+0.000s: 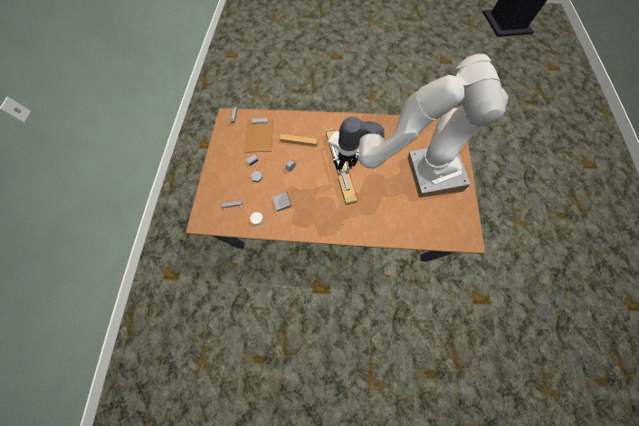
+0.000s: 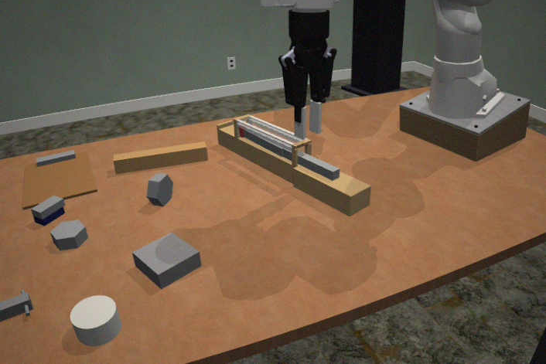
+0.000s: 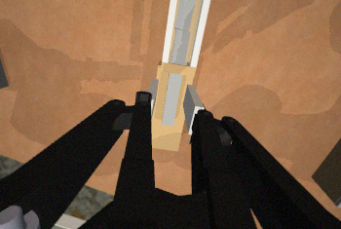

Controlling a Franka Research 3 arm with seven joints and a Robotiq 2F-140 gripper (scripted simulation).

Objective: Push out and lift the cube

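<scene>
My hand is 2 cm short of the red cube, 24 cm to the left of it and 10 cm above it. The rest, counted from my hand: grey square block (35 cm ahead, 8 cm to the left, 14 cm below); then grey hexagonal piece (28 cm ahead, 13 cm to the right, 12 cm below); then wooden channel (1 cm ahead, 13 cm to the right, 10 cm below).
</scene>
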